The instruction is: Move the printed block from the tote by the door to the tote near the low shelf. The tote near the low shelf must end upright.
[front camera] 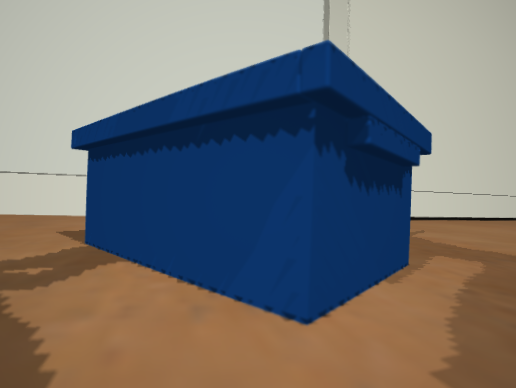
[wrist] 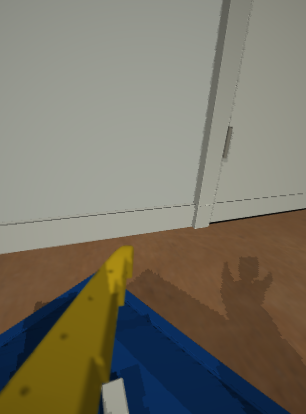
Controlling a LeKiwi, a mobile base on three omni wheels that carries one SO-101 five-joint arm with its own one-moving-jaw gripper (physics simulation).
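Places are measured from the arm's base along level axes (x ahead, y left, z up), in metres.
Pixels of known places: hand at its tool point: (wrist: 133,257).
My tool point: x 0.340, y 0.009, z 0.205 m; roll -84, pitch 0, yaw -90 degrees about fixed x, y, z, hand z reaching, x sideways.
Observation:
Ahead of a thing's pixels: the offset from my tool point to its top centre. "pt": to the spot under its first point. Level surfaces: height alone.
The blue tote by the door @(0.001 m back, 0.015 m left, 0.175 m down) (front camera: 200,210) (wrist: 200,353) stands upright on the floor, close in the front view, one corner toward the camera. In the wrist view its rim and dark inside fill the bottom. The white printed block @(0.041 m ahead, 0.027 m left, 0.260 m down) (wrist: 115,396) lies inside the tote, at the bottom edge of the wrist view, partly cut off. My gripper (wrist: 127,257) is open and empty. One yellow notched jaw shows, reaching over the tote with its tip near the far corner of the rim; the block shows just right of this jaw. The tote near the low shelf does not show.
A pale wall (front camera: 125,50) (wrist: 100,110) with a skirting runs behind the tote. A door (wrist: 275,125) with a handle @(pt 0.505 m ahead, 0.237 m right, 0.004 m down) (wrist: 228,142) and a door frame (wrist: 207,150) stand at the right. Shadows of the arm and tote fall on the brown floor @(0.295 m down) (front camera: 200,345) (wrist: 180,265).

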